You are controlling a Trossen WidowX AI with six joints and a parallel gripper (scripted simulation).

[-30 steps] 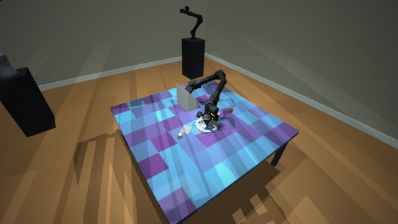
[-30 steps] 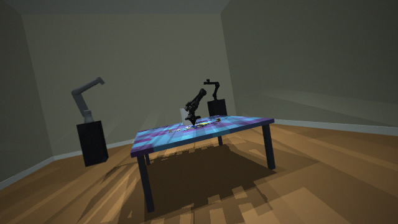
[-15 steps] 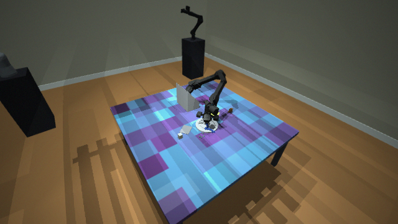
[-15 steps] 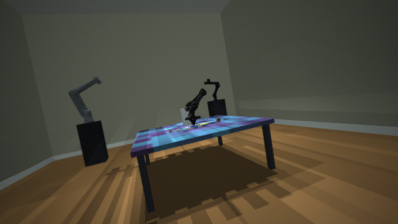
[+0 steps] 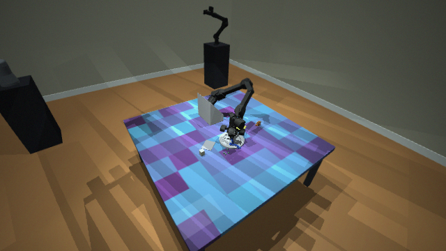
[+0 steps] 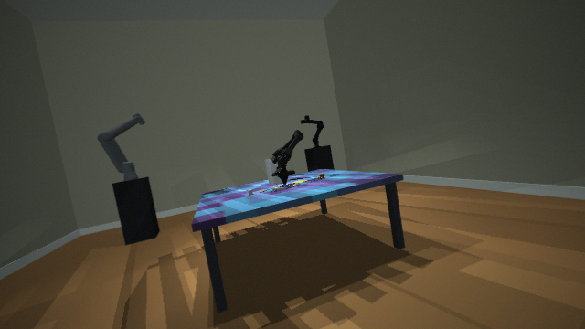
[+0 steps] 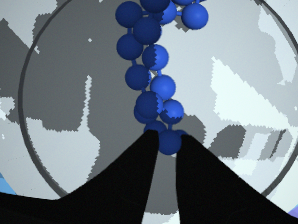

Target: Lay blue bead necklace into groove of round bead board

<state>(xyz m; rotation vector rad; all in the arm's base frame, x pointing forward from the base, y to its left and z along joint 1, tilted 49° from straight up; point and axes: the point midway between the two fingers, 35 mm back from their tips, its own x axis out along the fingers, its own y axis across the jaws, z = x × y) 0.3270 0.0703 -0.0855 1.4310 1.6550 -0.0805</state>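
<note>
My gripper tip is now 1 cm above the round white bead board. The rest, counted from my gripper tip: cream cube: 2 cm behind, 27 cm to the right; then yellow patch: 10 cm behind, 16 cm to the left, 2 cm below; then flat grey square: 7 cm behind, 18 cm to the right, 2 cm below.
</note>
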